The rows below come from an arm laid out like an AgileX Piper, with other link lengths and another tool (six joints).
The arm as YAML. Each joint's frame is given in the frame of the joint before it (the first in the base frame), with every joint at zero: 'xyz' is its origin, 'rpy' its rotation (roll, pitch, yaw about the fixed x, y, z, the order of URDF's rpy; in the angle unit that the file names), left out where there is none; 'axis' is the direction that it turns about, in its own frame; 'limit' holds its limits. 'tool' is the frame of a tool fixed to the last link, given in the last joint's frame.
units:
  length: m
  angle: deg
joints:
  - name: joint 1
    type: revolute
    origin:
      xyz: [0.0, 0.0, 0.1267]
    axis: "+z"
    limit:
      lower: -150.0
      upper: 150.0
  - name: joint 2
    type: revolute
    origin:
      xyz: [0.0, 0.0, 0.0]
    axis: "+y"
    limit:
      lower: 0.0
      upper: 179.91
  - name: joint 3
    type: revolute
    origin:
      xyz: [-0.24, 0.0, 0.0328]
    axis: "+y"
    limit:
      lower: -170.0
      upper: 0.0
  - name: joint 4
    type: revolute
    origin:
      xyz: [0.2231, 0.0, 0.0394]
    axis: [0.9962, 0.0, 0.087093]
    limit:
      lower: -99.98
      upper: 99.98
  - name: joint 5
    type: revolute
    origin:
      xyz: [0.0, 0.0, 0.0]
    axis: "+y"
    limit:
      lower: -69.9
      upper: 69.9
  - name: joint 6
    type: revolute
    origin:
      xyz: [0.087, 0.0, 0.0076]
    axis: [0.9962, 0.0, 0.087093]
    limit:
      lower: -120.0
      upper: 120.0
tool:
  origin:
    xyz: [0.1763, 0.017, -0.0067]
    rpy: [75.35, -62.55, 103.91]
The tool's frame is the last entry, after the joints.
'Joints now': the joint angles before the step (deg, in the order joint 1, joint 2, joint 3, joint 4, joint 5, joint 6). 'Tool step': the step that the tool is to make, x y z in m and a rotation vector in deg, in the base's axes. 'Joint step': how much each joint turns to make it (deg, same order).
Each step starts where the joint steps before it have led.
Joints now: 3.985, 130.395, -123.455, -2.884, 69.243, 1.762
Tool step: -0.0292, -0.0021, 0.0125, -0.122, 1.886, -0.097
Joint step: -0.001, -7.010, 8.616, -0.017, 0.289, 0.087
